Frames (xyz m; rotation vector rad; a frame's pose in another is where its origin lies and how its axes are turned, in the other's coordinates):
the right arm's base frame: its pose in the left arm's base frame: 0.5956 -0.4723 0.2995 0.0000 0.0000 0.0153
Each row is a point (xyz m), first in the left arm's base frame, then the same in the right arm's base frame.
Working: the left arm's base frame: its pose in the right arm's base frame: -0.5883 0.4814 -0.2995 0.0000 0.0000 -0.0153

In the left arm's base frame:
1: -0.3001 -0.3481 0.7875
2: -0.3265 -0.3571 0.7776
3: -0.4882 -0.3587 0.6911
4: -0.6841 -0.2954 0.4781
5: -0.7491 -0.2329 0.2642
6: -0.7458 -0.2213 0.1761
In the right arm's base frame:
1: -0.8937 0.1379 0.4880
2: -0.9202 0.1293 0.4781
3: -1.0819 0.1302 0.3916
4: -1.2768 0.1965 0.1786
5: -1.3409 0.2599 -0.0353
6: -1.3374 0.2715 -0.1234

